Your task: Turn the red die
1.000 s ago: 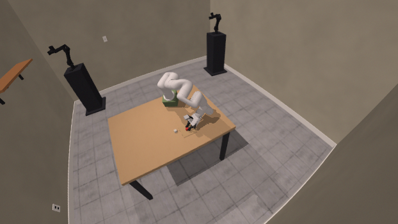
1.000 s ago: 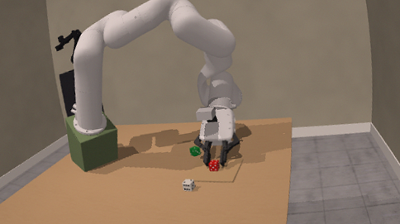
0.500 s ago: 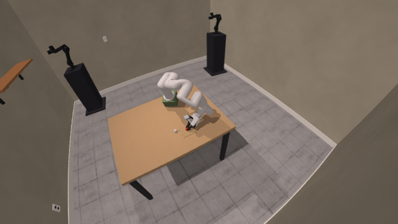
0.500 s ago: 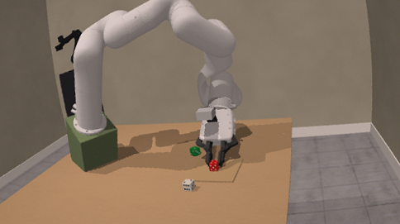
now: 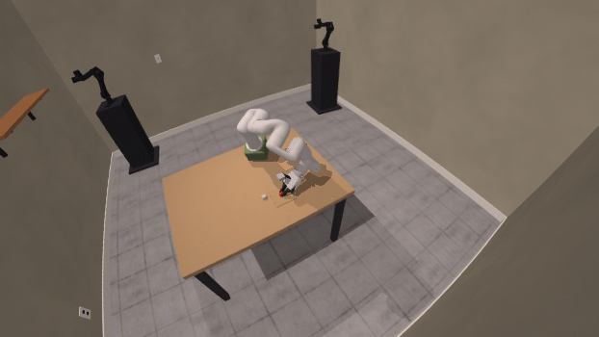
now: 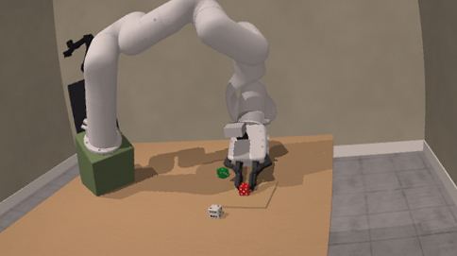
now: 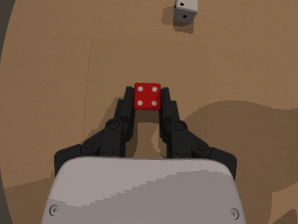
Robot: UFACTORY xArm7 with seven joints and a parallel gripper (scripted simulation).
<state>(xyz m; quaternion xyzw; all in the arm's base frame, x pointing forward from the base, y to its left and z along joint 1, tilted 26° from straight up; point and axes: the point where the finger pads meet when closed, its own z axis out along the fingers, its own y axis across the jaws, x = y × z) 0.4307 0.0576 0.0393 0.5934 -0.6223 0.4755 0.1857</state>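
Now: the tan mat 3 cm below my hand and 2 cm to the right of it. From my hand the other things lie so: green die (10 cm behind, 9 cm to the left, 2 cm below); then white die (13 cm to the right, 3 cm behind, 2 cm below); then red die (2 cm to the right, 1 cm below).
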